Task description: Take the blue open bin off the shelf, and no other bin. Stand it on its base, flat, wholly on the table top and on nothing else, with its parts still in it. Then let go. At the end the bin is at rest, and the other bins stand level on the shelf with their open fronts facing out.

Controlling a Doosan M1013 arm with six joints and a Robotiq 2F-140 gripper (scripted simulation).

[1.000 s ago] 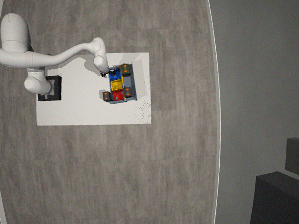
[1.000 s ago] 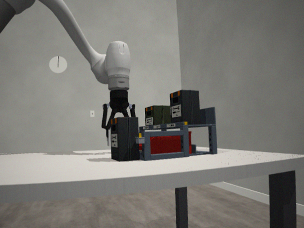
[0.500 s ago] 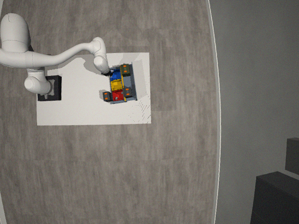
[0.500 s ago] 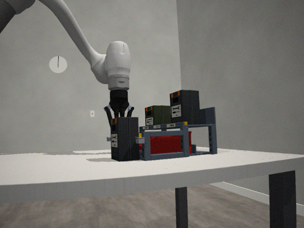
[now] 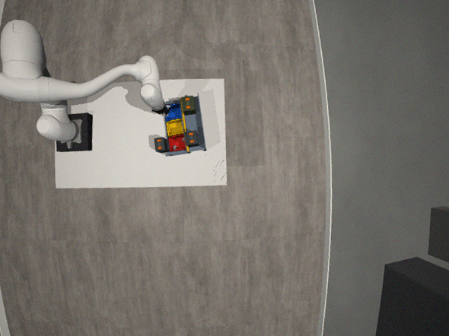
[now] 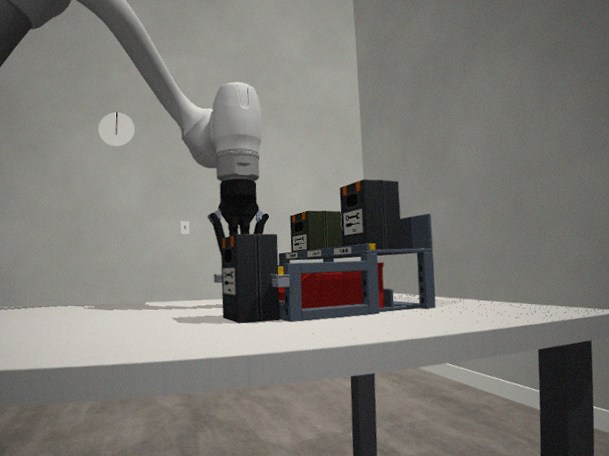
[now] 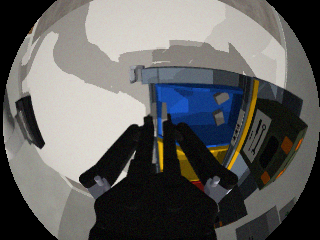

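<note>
The blue open bin is 80 mm ahead of my hand, 10 mm to the left of it and 20 mm below it. From my hand the other things lie so: yellow bin (100 mm ahead, 100 mm to the right, 20 mm below); then green box (170 mm ahead, 30 mm to the left, 90 mm above); then red bin (120 mm ahead, 210 mm to the right, 20 mm below).
</note>
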